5 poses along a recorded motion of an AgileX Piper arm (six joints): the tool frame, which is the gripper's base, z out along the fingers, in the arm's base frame.
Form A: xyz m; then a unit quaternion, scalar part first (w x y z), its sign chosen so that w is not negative.
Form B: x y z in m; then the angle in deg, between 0 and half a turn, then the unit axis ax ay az. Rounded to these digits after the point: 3 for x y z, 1 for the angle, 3 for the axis.
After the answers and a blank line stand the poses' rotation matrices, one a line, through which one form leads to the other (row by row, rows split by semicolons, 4 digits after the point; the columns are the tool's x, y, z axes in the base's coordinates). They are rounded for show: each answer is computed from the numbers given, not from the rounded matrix.
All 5 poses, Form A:
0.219 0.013 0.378 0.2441 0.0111 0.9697 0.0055
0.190 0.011 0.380 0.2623 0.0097 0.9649 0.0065
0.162 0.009 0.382 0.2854 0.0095 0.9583 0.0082
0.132 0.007 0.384 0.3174 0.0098 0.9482 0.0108
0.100 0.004 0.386 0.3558 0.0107 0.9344 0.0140
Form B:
0.219 0.013 0.378 151.7 0.011 1.000 0.006
0.190 0.011 0.380 149.6 0.010 1.000 0.007
0.162 0.009 0.382 146.8 0.010 1.000 0.009
0.132 0.007 0.384 143.0 0.010 1.000 0.011
0.100 0.004 0.386 138.3 0.011 1.000 0.015

-0.8806 0.0188 0.4735; 0.0242 0.9997 0.0052; -0.4733 0.0161 -0.8808
-0.8622 0.0153 0.5063; 0.0221 0.9997 0.0075; -0.5061 0.0176 -0.8623
-0.8369 0.0135 0.5472; 0.0229 0.9997 0.0103; -0.5469 0.0211 -0.8370
-0.7983 0.0117 0.6021; 0.0254 0.9996 0.0143; -0.6017 0.0267 -0.7983
-0.7466 0.0100 0.6652; 0.0300 0.9994 0.0185; -0.6646 0.0338 -0.7464

